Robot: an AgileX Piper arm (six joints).
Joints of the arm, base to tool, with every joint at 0 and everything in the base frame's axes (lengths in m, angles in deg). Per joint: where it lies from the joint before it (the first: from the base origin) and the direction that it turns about. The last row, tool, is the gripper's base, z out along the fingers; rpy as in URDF.
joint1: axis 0 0 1 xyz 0 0 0.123
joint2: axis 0 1 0 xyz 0 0 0
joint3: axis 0 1 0 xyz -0.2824 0 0.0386
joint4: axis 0.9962 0 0.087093 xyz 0.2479 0 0.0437
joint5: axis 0 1 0 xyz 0 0 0
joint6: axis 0.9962 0 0.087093 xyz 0.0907 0 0.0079
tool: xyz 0 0 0 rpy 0 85 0
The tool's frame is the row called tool.
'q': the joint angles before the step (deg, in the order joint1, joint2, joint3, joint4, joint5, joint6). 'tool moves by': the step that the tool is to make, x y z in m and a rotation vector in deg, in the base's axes. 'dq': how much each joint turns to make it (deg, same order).
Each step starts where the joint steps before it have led.
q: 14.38, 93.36, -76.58, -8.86, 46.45, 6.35
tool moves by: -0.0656, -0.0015, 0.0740, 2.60, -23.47, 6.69
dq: 3.01, -18.64, 8.38, -3.38, -13.39, -1.23
